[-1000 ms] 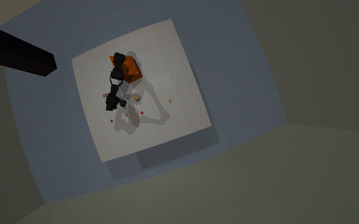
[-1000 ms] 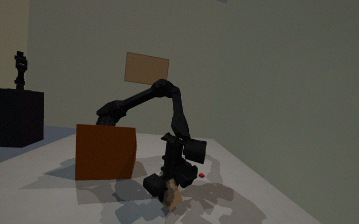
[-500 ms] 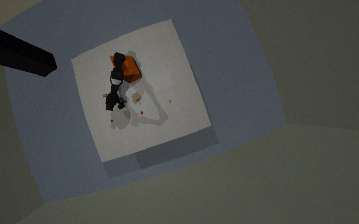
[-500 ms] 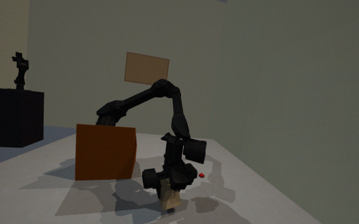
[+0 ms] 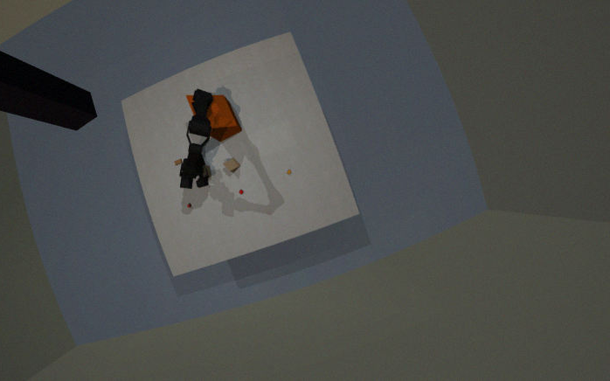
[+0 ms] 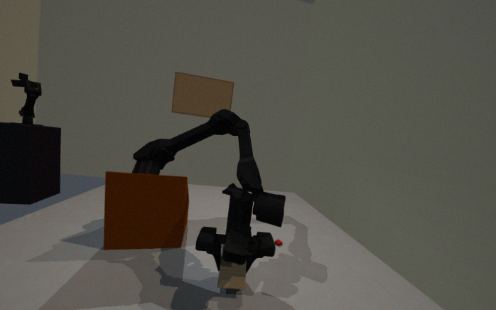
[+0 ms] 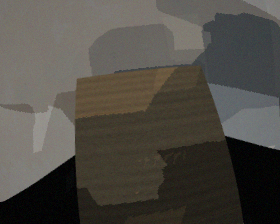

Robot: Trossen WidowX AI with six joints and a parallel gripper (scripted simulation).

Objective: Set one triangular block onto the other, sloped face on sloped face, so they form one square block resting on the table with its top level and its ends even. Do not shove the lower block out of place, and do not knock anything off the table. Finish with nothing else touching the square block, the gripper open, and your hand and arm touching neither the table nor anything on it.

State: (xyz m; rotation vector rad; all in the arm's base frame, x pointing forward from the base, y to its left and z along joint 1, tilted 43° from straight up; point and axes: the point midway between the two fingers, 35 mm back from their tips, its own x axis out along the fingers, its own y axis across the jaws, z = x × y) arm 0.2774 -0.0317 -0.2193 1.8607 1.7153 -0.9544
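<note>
Right now the tan triangular block is 10 mm above my gripper tip. The rest, counted from my gripper tip: orange piece (450 mm to the left, 220 mm ahead, 30 mm below); then tan piece (170 mm to the right, 160 mm behind, 30 mm below); then red cube (200 mm ahead, 140 mm to the left, 30 mm below).
</note>
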